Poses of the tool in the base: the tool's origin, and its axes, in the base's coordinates. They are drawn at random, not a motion.
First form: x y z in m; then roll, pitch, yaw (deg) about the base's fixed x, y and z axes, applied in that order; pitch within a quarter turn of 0, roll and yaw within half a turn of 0.
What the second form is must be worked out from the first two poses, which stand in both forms.
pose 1, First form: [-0.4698, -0.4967, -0.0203, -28.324, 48.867, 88.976]
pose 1, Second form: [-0.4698, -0.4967, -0.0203, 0.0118, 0.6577, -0.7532, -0.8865, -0.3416, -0.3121]
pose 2, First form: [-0.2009, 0.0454, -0.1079, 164.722, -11.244, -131.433]
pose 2, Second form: [-0.2009, 0.0454, -0.1079, -0.6490, -0.7353, 0.1950, -0.6892, 0.6769, 0.2584]
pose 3, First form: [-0.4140, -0.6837, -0.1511, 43.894, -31.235, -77.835]
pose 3, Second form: [-0.4140, -0.6837, -0.1511, 0.1802, -0.8358, 0.5185, 0.6287, 0.5033, 0.5928]
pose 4, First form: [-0.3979, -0.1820, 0.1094, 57.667, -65.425, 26.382]
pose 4, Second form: [-0.3979, -0.1820, 0.1094, 0.3726, 0.1848, 0.9094, -0.9260, 0.1377, 0.3514]
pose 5, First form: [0.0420, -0.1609, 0.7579, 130.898, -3.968, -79.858]
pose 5, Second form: [0.0420, -0.1609, 0.7579, 0.1757, -0.9820, 0.0692, -0.6537, -0.0638, 0.7541]
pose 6, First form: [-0.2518, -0.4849, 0.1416, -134.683, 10.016, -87.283]
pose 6, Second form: [-0.2518, -0.4849, 0.1416, 0.0467, -0.9837, -0.1739, -0.7083, 0.0902, -0.7002]
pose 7, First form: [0.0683, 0.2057, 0.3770, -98.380, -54.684, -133.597]
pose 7, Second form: [0.0683, 0.2057, 0.3770, -0.3986, -0.4187, 0.8160, -0.6622, -0.4841, -0.5719]
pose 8, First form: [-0.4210, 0.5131, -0.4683, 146.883, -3.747, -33.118]
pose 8, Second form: [-0.4210, 0.5131, -0.4683, 0.8358, -0.5452, 0.0654, -0.4875, -0.6820, 0.5452]
